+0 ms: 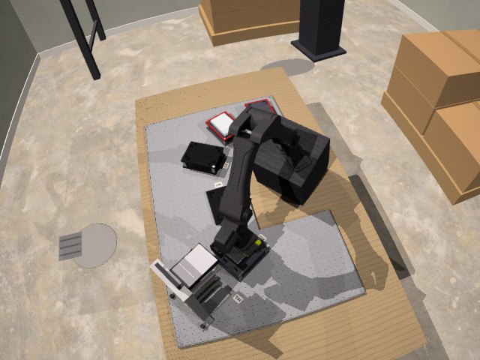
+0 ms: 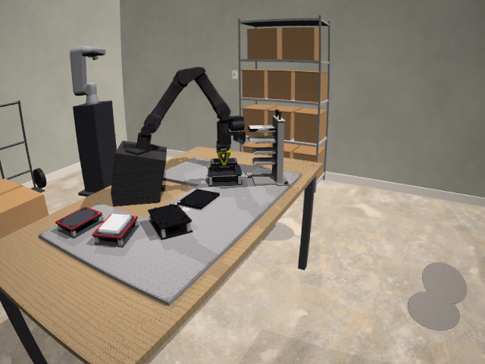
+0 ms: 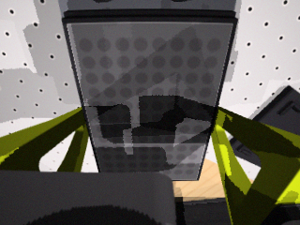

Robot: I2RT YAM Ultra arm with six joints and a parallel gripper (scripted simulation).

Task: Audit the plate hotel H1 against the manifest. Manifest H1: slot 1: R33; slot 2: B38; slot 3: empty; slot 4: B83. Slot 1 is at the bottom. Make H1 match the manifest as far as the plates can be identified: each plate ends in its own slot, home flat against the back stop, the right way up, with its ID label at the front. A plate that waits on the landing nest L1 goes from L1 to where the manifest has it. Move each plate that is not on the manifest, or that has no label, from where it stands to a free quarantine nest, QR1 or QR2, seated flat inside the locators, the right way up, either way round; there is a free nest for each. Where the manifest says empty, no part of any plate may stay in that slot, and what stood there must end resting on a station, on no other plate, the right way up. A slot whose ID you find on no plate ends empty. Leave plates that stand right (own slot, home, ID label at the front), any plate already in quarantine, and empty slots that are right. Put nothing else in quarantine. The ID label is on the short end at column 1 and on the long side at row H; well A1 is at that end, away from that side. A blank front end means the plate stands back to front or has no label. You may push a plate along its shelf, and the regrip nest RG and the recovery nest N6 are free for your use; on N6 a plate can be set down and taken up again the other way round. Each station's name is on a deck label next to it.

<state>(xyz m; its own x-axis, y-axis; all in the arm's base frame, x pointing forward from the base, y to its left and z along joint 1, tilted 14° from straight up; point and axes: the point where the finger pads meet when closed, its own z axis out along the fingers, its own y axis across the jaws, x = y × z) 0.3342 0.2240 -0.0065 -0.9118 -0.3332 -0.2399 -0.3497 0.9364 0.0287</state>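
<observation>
My hand is 50 mm above the regrip nest. Also, from my hand: RG deck label: 100 mm behind, 40 mm to the right, 100 mm below; H1 deck label: 90 mm ahead, 140 mm to the left, 100 mm below; dark well plate: right at my hand.
</observation>
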